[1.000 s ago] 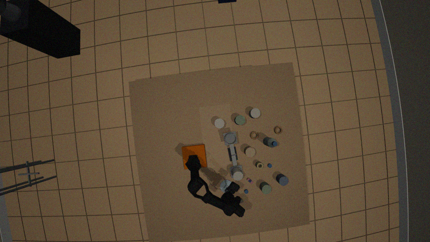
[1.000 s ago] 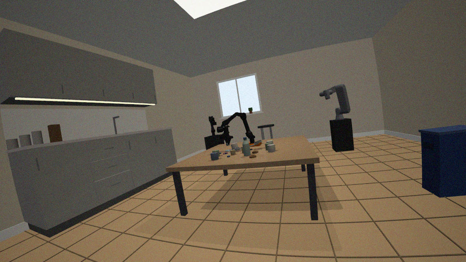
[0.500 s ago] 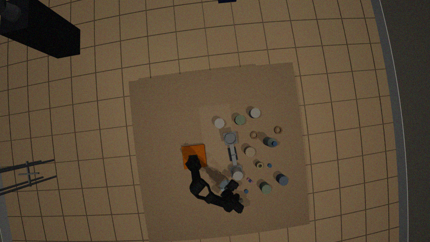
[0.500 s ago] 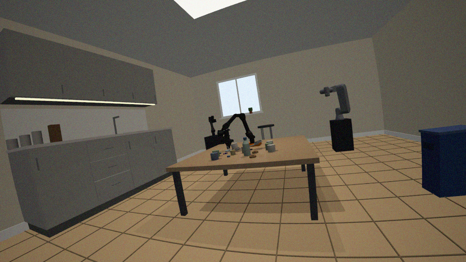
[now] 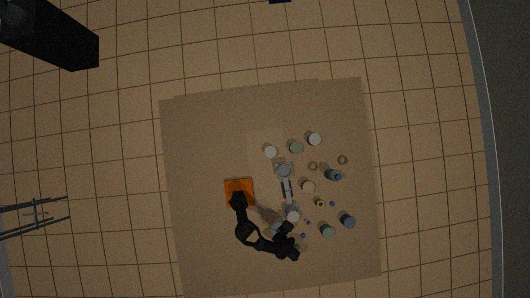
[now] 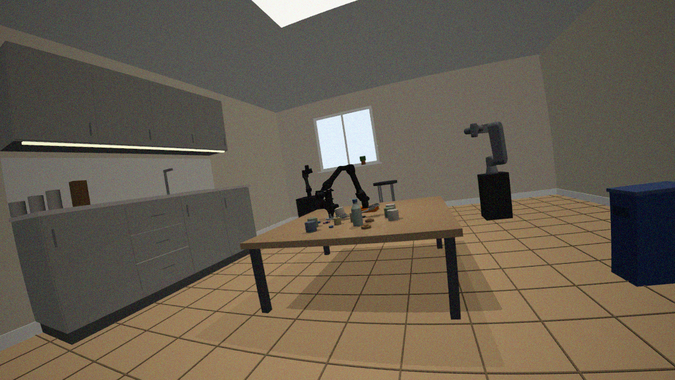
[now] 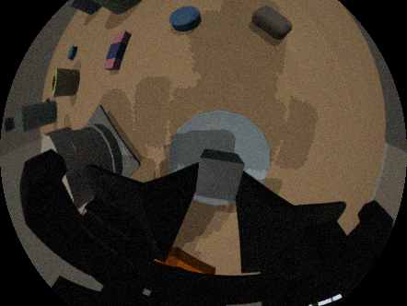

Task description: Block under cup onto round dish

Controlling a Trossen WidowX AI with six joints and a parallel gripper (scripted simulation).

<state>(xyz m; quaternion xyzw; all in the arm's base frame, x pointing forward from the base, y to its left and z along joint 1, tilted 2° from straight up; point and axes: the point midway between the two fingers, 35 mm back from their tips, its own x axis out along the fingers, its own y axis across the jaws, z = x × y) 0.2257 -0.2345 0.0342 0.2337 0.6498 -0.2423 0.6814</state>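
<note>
The grey block lies 1 cm above my gripper tip. Round my gripper tip: grey balance (7 cm ahead, 24 cm to the left, 2 cm above); then round light-blue dish (1 cm below); then tan cylinder (17 cm ahead, 25 cm to the left, 2 cm above).
</note>
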